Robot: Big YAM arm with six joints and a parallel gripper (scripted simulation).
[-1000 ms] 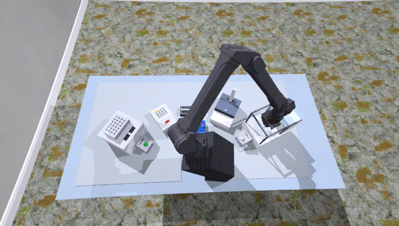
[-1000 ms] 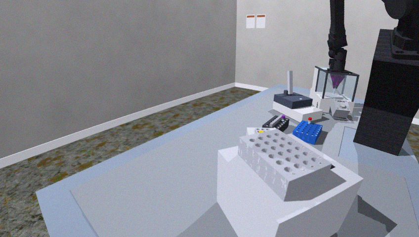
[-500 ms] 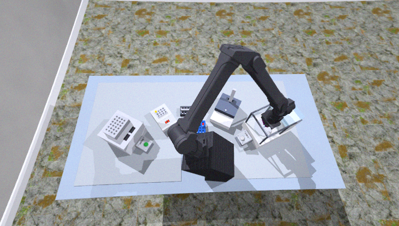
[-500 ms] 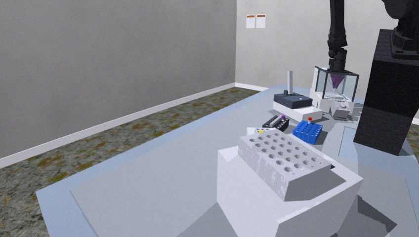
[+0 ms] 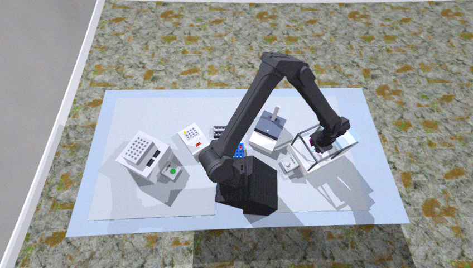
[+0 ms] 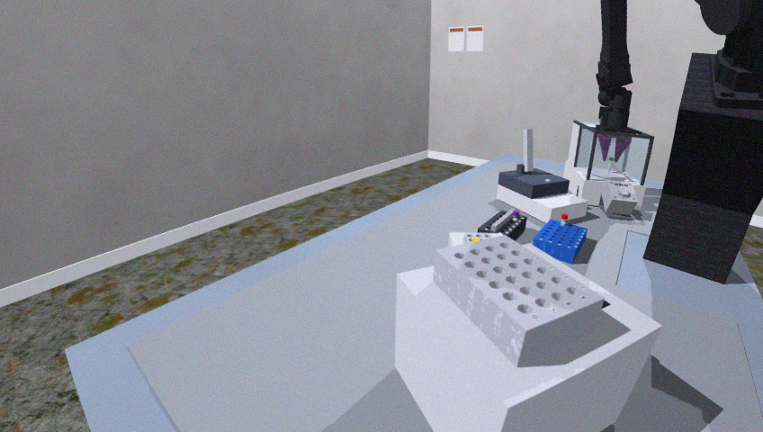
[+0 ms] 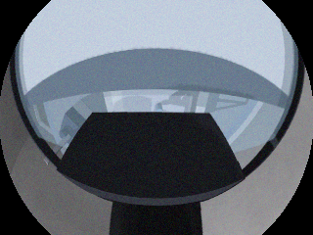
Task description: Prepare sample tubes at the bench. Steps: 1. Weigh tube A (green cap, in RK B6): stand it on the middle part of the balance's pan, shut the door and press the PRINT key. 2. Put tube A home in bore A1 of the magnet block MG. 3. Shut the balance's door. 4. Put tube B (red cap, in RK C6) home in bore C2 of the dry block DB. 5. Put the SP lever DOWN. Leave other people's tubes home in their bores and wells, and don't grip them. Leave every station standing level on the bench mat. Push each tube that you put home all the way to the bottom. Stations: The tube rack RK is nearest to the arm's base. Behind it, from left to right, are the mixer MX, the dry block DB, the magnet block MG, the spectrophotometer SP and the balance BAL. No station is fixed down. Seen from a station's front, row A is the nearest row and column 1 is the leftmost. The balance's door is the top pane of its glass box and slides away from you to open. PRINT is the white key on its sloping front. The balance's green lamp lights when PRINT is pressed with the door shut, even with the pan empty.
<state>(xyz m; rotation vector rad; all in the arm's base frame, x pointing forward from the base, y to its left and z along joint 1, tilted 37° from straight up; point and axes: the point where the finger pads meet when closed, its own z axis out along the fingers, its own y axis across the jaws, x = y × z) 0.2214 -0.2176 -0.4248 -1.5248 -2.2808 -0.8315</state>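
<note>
My hand is 5 cm above the round pan. The rest, counted from my hand: balance door: 8 cm to the right, 8 cm above, 4 cm ahead; then white print key: 14 cm to the left, 6 cm below, 6 cm behind; then SP lever: 20 cm ahead, 18 cm to the left, 2 cm above.
</note>
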